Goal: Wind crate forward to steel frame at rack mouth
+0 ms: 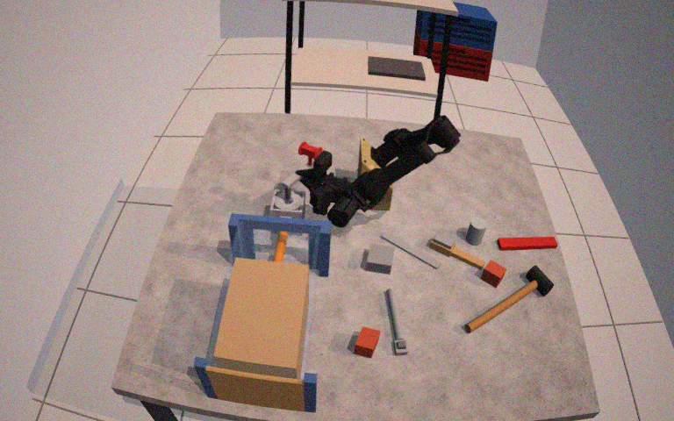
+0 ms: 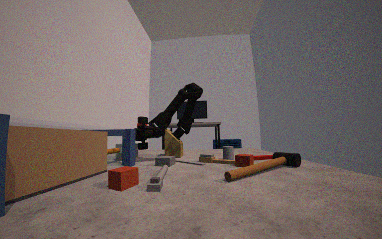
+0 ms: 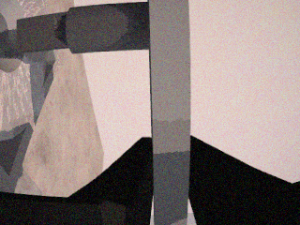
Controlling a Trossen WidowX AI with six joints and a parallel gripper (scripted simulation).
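My gripper tip is 40 mm to the right of the red knob, 40 mm below it and 40 mm past it. Round my gripper tip: grey winch (120 mm below, 30 mm to the right, 30 mm ahead); grey crank arm (20 mm to the left, 10 mm behind, 10 mm above); blue frame (210 mm ahead, 40 mm below, 10 mm to the right).
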